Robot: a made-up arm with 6 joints.
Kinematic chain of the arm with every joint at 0, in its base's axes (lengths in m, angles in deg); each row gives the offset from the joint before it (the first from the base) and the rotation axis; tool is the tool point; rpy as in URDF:
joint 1: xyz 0 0 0.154 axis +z
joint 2: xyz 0 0 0 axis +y
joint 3: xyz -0.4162 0 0.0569 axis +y
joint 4: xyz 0.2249 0 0.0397 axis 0.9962 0 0.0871
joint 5: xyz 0 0 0 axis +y
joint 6: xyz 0.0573 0 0.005 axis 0.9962 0 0.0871
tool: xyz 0 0 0 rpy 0 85 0
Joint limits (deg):
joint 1: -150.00..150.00
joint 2: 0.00..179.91
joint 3: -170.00..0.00
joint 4: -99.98..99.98
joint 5: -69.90..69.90
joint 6: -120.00..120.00
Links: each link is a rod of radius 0.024 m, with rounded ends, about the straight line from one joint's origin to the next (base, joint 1, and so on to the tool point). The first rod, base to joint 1, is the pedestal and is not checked.
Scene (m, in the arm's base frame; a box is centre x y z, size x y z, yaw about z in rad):
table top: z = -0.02
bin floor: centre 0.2 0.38 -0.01 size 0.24 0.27 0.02 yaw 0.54
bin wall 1: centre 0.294 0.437 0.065 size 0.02 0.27 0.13 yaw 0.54
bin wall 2: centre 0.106 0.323 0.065 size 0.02 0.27 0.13 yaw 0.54
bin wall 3: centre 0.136 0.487 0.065 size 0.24 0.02 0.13 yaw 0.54
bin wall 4: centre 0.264 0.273 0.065 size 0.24 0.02 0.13 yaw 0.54
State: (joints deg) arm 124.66 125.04 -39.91 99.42 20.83 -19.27
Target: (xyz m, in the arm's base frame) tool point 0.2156 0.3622 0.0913
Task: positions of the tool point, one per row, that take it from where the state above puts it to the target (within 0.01 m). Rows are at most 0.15 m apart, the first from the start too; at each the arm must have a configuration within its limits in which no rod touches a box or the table.
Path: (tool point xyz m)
1: -0.1582 0.3111 0.2468
2: -0.0915 0.3187 0.3030
3: -0.0273 0.3042 0.3564
4: 0.0447 0.3621 0.2825
5: 0.1316 0.3829 0.1924
6: 0.2156 0.3622 0.0913

